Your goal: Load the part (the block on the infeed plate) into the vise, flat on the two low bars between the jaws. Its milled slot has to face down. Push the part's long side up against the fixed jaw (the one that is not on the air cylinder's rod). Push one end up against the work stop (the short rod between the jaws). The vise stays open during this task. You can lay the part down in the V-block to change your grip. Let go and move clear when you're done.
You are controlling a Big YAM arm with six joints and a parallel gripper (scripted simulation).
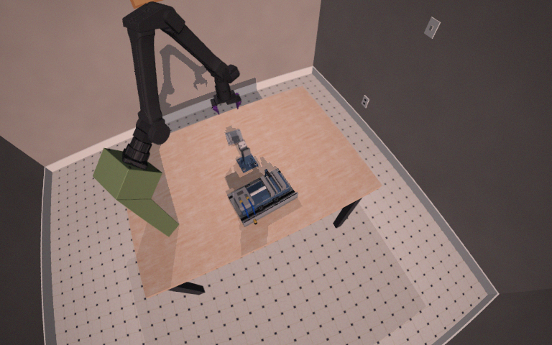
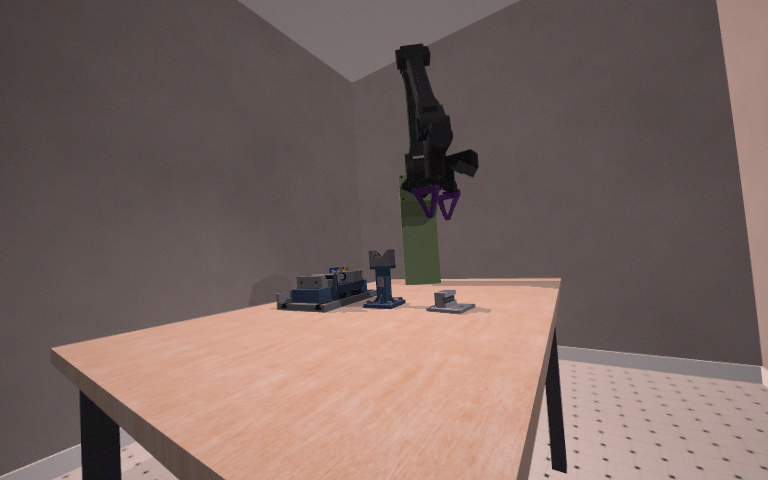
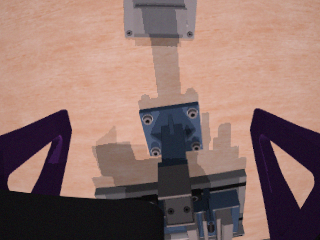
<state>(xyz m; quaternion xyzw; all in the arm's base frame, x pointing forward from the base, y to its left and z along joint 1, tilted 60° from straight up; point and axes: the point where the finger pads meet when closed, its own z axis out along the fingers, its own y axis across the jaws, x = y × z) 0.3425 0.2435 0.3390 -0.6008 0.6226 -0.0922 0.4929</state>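
Right now my hand is 1 cm to the right of the part and 21 cm above it. From my hand the other things lie so: infeed plate 1 cm to the left, 24 cm below; then work stop rod 19 cm ahead, 30 cm to the right, 15 cm below; then moving jaw 18 cm ahead, 36 cm to the right, 16 cm below.
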